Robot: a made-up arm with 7 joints. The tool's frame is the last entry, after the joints.
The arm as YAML. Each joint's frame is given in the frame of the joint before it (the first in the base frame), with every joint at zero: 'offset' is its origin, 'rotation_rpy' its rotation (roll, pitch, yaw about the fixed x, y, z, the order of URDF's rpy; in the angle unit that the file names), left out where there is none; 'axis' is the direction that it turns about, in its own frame. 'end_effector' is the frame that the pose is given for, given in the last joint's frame.
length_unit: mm
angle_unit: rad
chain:
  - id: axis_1
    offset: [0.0, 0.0, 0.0]
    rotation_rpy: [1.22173, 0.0, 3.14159]
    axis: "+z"
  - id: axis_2
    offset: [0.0, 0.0, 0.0]
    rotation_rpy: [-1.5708, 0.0, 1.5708]
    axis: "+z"
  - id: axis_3
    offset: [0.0, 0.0, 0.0]
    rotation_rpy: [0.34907, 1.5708, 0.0]
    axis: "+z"
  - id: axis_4
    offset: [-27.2, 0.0, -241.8]
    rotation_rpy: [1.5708, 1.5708, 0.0]
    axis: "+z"
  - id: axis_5
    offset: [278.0, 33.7, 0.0]
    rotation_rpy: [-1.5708, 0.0, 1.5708]
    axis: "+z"
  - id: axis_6
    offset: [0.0, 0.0, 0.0]
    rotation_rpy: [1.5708, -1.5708, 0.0]
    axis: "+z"
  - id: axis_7
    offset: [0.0, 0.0, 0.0]
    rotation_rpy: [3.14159, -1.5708, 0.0]
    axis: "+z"
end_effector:
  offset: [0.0, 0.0, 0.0]
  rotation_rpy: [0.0, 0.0, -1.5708]
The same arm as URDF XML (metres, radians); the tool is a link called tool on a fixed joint. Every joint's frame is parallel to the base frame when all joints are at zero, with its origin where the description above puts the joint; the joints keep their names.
<robot name="arm">
  <joint name="tool_joint" type="fixed">
    <parent link="link7"/>
    <child link="tool"/>
    <origin xyz="0 0 0" rpy="0 0 0"/>
  </joint>
  <joint name="axis_7" type="continuous">
    <parent link="link6"/>
    <child link="link7"/>
    <origin xyz="0 0 0" rpy="0 0 0"/>
    <axis xyz="0 0 1"/>
  </joint>
  <joint name="axis_6" type="continuous">
    <parent link="link5"/>
    <child link="link6"/>
    <origin xyz="0 0 0" rpy="0 0 0"/>
    <axis xyz="0 1 0"/>
  </joint>
  <joint name="axis_5" type="continuous">
    <parent link="link4"/>
    <child link="link5"/>
    <origin xyz="-0.0337 0 -0.278" rpy="0 0 0"/>
    <axis xyz="0 0 1"/>
  </joint>
  <joint name="axis_4" type="continuous">
    <parent link="link3"/>
    <child link="link4"/>
    <origin xyz="0.0272 0 -0.2418" rpy="0 0 0"/>
    <axis xyz="0 1 0"/>
  </joint>
  <joint name="axis_3" type="continuous">
    <parent link="link2"/>
    <child link="link3"/>
    <origin xyz="0 0 0" rpy="0 0 0"/>
    <axis xyz="0 0 1"/>
  </joint>
  <joint name="axis_2" type="continuous">
    <parent link="link1"/>
    <child link="link2"/>
    <origin xyz="0 0 0" rpy="0 0 0"/>
    <axis xyz="1 0 0"/>
  </joint>
  <joint name="axis_1" type="continuous">
    <parent link="base_link"/>
    <child link="link1"/>
    <origin xyz="0 0 0" rpy="0 0 0"/>
    <axis xyz="0 0.9397 0.342"/>
  </joint>
  <link name="base_link"/>
  <link name="link1"/>
  <link name="link2"/>
  <link name="link3"/>
  <link name="link4"/>
  <link name="link5"/>
  <link name="link6"/>
  <link name="link7"/>
  <link name="tool"/>
</robot>

